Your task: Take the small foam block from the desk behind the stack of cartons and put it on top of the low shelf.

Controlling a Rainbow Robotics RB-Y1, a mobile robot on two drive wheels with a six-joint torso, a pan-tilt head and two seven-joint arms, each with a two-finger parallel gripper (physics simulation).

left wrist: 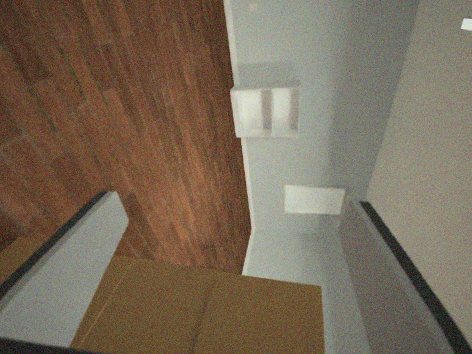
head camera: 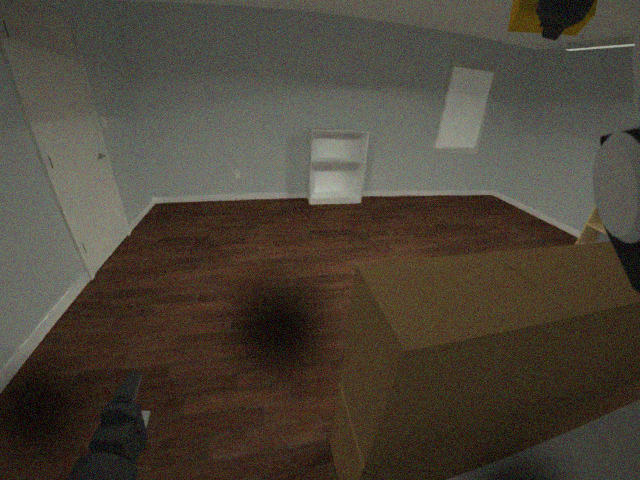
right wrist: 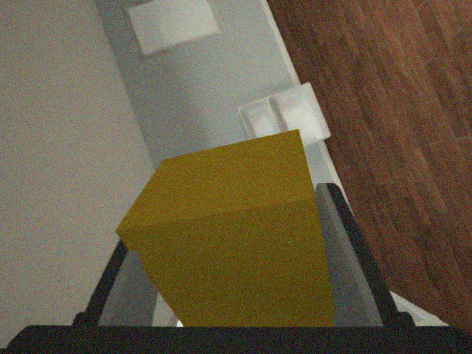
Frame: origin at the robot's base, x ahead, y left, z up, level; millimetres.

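Where they show: left gripper, between the fingertips: (left wrist: 229,211) (head camera: 141,393); right gripper, between the fingertips: (head camera: 562,10) (right wrist: 240,199).
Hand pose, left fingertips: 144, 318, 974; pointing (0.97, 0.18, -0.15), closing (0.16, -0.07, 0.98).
After its pixels a point has its place, as x, y, z.
My right gripper (head camera: 551,32) (right wrist: 240,199) @(304, -333, 1620) is shut on the yellow foam block (head camera: 523,21) @(297, -275, 1597) (right wrist: 235,260) @(266, -325, 1630), held high at the upper right of the head view; the block fills the space between the fingers in the right wrist view. My left gripper (head camera: 138,395) @(144, 318, 974) (left wrist: 229,211) @(144, 318, 974) is open and empty, at the lower left of the head view. The brown stack of cartons (head camera: 496,294) @(353, -453, 1080) (left wrist: 260,320) @(369, -136, 943) stands at the lower right of the head view. Part of a low wooden shelf (head camera: 585,233) @(2647, -3446, 208) shows beyond it at the right edge, mostly hidden by my arm and the cartons.
A white two-compartment shelf unit (head camera: 334,200) @(3698, -280, 57) (left wrist: 237,112) @(3696, -256, 78) (right wrist: 321,117) @(3681, -188, 31) stands against the far wall. A white panel (head camera: 465,108) @(4417, -2297, 1457) (left wrist: 314,200) @(4413, -2274, 1459) (right wrist: 174,25) @(4396, -2194, 1443) is on the wall. A door (head camera: 77,170) @(1988, 2039, 885) is at the left. A grey surface (head camera: 594,444) @(150, -792, 720) lies at the lower right.
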